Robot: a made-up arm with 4 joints.
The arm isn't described. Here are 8 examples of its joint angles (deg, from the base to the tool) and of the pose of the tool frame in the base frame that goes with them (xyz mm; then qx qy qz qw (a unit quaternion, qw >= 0)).
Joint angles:
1: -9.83 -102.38 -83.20 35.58
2: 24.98 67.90 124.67 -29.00
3: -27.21 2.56 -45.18 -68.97
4: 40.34 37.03 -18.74 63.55
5: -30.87 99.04 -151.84 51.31
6: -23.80 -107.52 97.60 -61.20
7: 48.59 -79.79 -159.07 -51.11
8: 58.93 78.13 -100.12 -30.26
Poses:
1: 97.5 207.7 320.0 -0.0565 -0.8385 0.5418 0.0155
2: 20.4 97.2 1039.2 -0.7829 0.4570 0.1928 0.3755
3: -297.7 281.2 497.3 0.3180 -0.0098 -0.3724 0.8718
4: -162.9 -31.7 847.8 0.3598 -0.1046 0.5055 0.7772
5: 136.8 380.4 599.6 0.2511 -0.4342 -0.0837 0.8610
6: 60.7 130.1 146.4 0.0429 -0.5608 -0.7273 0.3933
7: -70.1 383.4 633.0 -0.5215 0.5295 -0.6492 0.1622
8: -24.6 -149.8 981.7 0.8590 0.3908 -0.2300 0.2375
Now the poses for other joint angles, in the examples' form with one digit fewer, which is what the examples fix.
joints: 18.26 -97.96 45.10 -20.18
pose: 0 307 313 0.135 -0.505 -0.477 0.707
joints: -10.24 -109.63 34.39 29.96
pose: 62 118 223 -0.357 -0.654 -0.060 0.664
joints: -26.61 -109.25 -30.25 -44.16
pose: 135 94 182 0.282 -0.689 0.310 0.591
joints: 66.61 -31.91 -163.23 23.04
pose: -203 124 848 -0.442 0.817 0.042 0.368
